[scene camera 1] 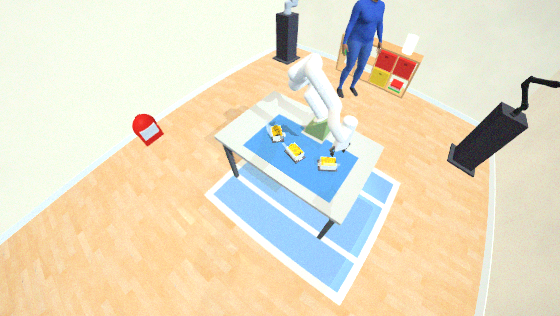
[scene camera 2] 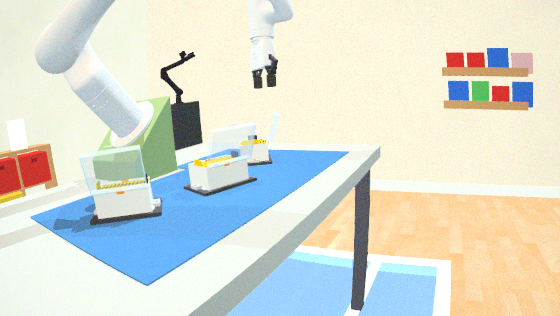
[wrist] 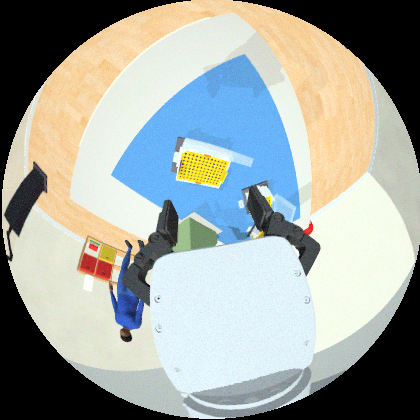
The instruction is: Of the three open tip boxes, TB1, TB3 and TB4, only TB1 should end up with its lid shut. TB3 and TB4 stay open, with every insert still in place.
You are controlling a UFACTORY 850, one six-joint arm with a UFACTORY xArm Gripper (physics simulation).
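Three white tip boxes with yellow inserts stand on dark bases, their clear lids raised; no labels are readable, so I cannot tell which is TB1, TB3 or TB4. The box nearest scene camera 2 point(scene camera 1: 276, 133) point(scene camera 2: 122, 204) has an upright lid point(scene camera 2: 115, 162). The middle box point(scene camera 1: 295, 152) point(scene camera 2: 220, 175) point(wrist: 263, 198) has its lid up. The far box point(scene camera 1: 328, 163) point(scene camera 2: 256, 153) point(wrist: 202, 167) has a tilted lid point(scene camera 2: 273, 128). My gripper point(scene camera 1: 338, 150) point(scene camera 2: 264, 82) point(wrist: 211, 201) is open and empty, high above the table on the far box's side.
The boxes stand on a blue mat point(scene camera 1: 265, 150) point(scene camera 2: 165, 250) point(wrist: 225, 100) on a pale table point(scene camera 1: 235, 129) point(scene camera 2: 280, 225) point(wrist: 105, 135). A green wedge-shaped mount point(scene camera 1: 316, 130) point(scene camera 2: 162, 135) point(wrist: 195, 234) under the arm's base stands beside the mat.
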